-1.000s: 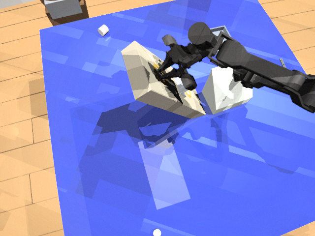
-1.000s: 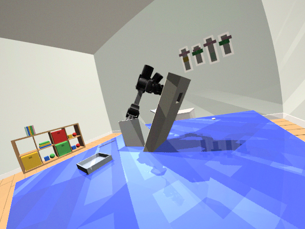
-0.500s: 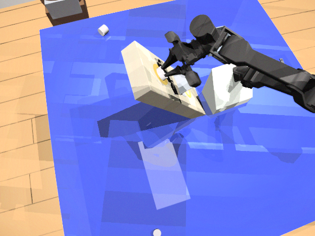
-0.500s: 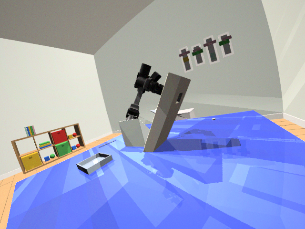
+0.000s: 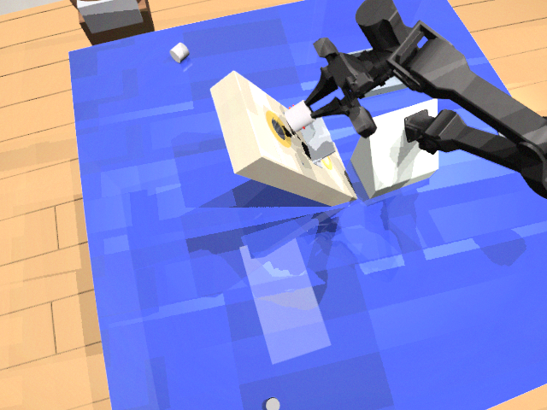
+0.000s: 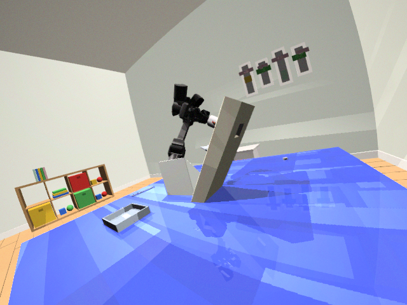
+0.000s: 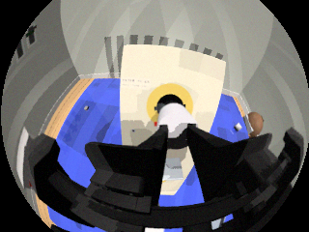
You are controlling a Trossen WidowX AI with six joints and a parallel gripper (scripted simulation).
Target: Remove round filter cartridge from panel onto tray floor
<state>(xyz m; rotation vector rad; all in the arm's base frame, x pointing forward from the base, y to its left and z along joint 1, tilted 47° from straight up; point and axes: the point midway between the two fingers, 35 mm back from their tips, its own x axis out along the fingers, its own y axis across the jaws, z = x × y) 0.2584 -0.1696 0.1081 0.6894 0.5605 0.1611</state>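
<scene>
My gripper tip is 10 mm short of the round filter cartridge and 10 mm above it. The rest, counted from my gripper tip: grey tray 390 mm behind, 300 mm below, 230 mm to the right.
</scene>
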